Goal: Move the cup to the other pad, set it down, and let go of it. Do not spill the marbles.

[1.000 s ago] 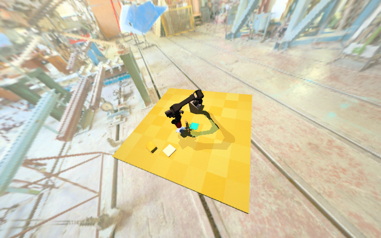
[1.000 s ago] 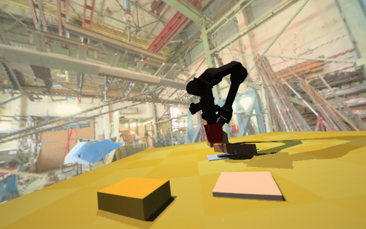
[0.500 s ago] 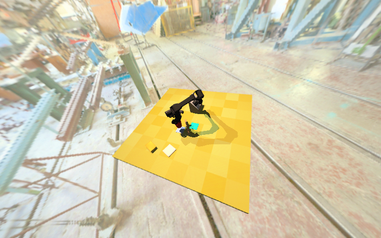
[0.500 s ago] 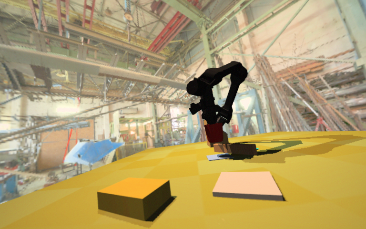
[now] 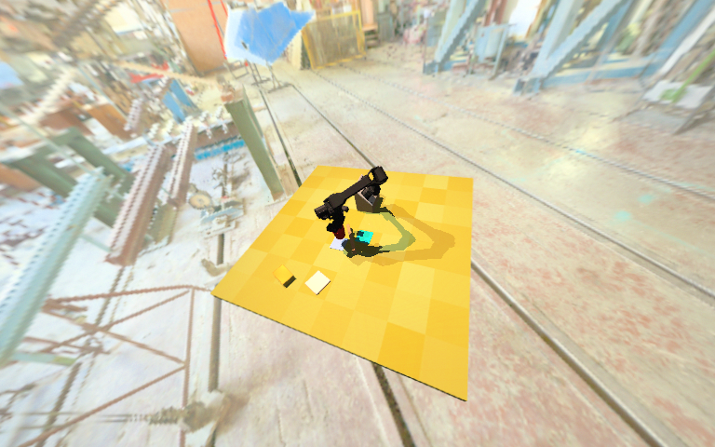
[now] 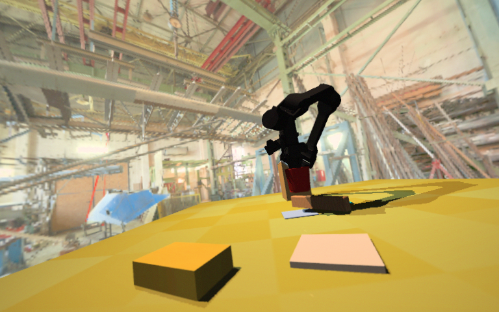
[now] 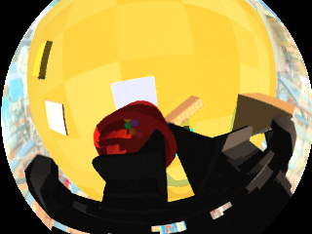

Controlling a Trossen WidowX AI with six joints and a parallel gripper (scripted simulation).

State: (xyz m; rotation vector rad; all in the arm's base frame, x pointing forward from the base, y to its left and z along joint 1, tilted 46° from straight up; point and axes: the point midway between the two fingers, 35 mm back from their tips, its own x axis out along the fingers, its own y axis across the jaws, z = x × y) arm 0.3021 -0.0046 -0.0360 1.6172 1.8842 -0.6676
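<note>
My gripper tip is now 11 cm to the right of the cyan pad, 11 cm above it and 6 cm past it. Round my gripper tip: red cup 3 cm ahead; then pale pad 11 cm below, 4 cm ahead, 1 cm to the right; then wooden bar 9 cm below, 5 cm to the left, 1 cm behind.
</note>
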